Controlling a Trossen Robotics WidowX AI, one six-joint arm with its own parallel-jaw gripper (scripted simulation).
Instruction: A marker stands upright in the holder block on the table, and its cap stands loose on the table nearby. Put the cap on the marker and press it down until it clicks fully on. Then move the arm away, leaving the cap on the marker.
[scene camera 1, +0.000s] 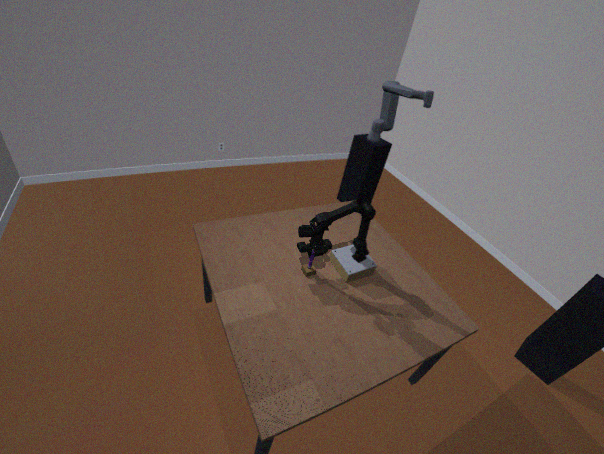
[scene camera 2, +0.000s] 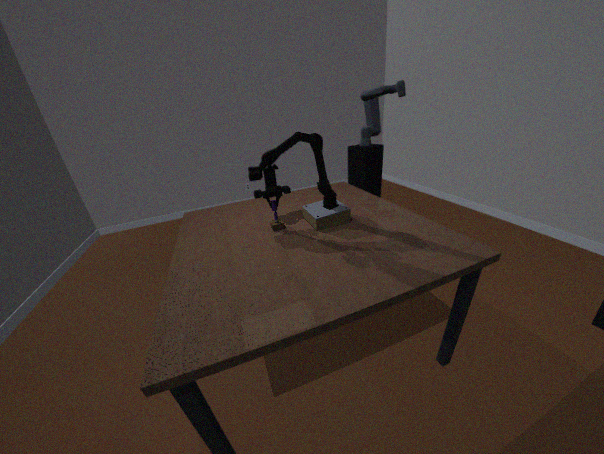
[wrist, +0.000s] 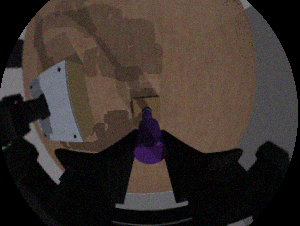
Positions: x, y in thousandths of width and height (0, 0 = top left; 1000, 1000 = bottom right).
Labels:
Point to my gripper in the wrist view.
498, 586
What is my gripper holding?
A purple cap.

